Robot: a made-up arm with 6 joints.
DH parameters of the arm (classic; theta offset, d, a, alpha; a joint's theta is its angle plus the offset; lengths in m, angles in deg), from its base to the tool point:
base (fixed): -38.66 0 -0.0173 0
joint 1: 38.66 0.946 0.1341 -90
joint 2: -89.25 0 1.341 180
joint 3: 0.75 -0.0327 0.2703 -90
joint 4: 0 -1.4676 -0.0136 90
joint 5: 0 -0.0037 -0.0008 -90
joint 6: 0 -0.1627 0.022 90
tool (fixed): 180 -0.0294 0 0
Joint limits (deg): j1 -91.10..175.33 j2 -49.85..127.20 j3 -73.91..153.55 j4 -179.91..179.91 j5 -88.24..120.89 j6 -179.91..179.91
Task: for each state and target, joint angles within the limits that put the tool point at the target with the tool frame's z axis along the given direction. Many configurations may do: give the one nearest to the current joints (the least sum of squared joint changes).
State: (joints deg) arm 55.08 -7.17 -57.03 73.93 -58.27 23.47
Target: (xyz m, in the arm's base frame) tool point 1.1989 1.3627 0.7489 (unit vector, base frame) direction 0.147 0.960 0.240
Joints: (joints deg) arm 50.67 32.41 -31.53 109.42 -39.78 13.69
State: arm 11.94 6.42 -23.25 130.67 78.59 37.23
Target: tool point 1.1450 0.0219 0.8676 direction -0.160 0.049 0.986
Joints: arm -5.78 16.80 -54.66 130.63 94.52 81.89
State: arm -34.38 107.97 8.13 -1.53 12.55 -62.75
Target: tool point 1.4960 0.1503 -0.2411 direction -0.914 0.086 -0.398
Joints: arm 5.76 70.18 -28.54 -18.06 32.12 -84.91
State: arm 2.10 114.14 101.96 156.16 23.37 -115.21
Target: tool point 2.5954 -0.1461 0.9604 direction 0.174 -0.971 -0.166
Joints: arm -5.23 126.97 147.95 130.35 18.17 -143.62
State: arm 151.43 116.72 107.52 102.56 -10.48 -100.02
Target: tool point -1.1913 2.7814 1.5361 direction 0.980 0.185 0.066
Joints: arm 112.67 90.82 102.72 104.49 -11.01 -98.07
